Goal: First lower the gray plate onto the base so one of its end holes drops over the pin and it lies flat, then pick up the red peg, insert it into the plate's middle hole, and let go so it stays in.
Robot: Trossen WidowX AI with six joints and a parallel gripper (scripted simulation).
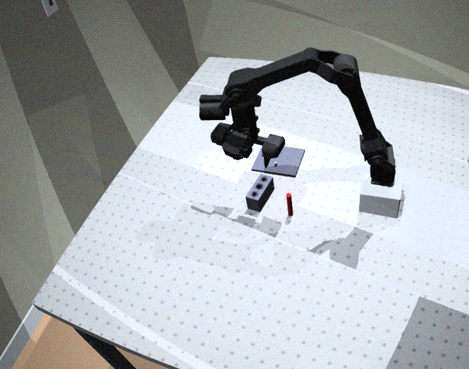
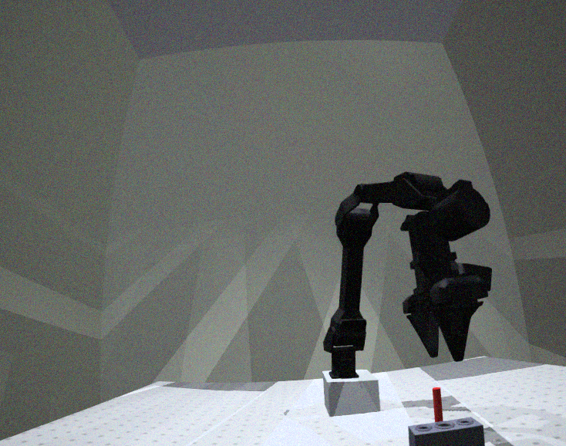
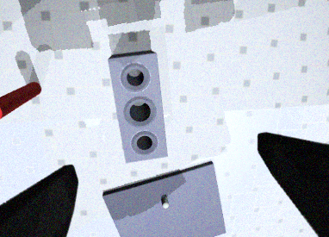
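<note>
The gray plate lies 10 mm behind my gripper tip, 10 mm to the right of it and 110 mm below it. Round my gripper tip: red peg (110 mm behind, 30 mm to the left, 110 mm below).
</note>
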